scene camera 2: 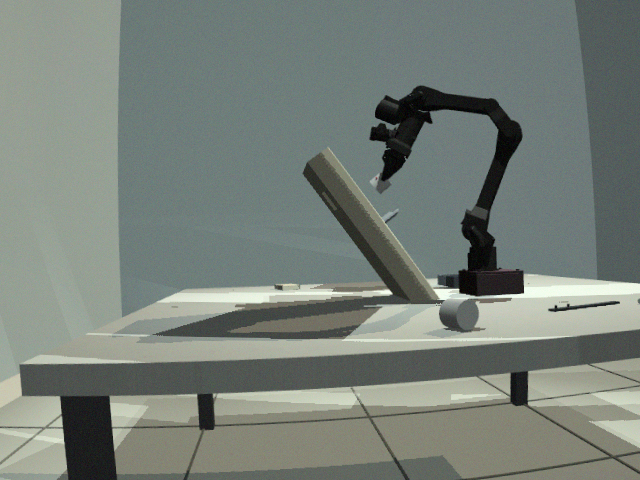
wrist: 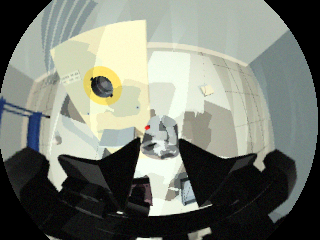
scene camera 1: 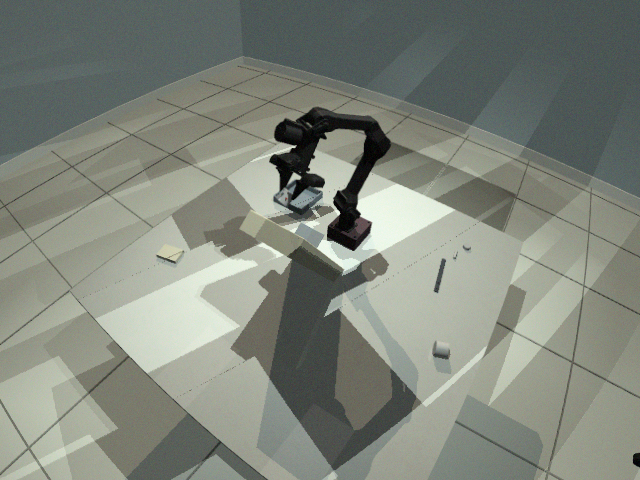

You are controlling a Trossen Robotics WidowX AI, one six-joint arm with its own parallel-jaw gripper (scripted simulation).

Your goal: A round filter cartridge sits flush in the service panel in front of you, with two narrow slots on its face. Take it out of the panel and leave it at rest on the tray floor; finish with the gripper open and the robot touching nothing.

Labels:
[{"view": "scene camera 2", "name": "gripper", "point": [381, 181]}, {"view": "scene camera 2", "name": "service panel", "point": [325, 173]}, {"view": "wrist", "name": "gripper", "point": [159, 141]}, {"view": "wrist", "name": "round filter cartridge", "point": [160, 141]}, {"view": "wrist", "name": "service panel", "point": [105, 71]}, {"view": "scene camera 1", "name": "gripper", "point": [286, 196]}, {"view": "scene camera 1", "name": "service panel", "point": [293, 246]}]

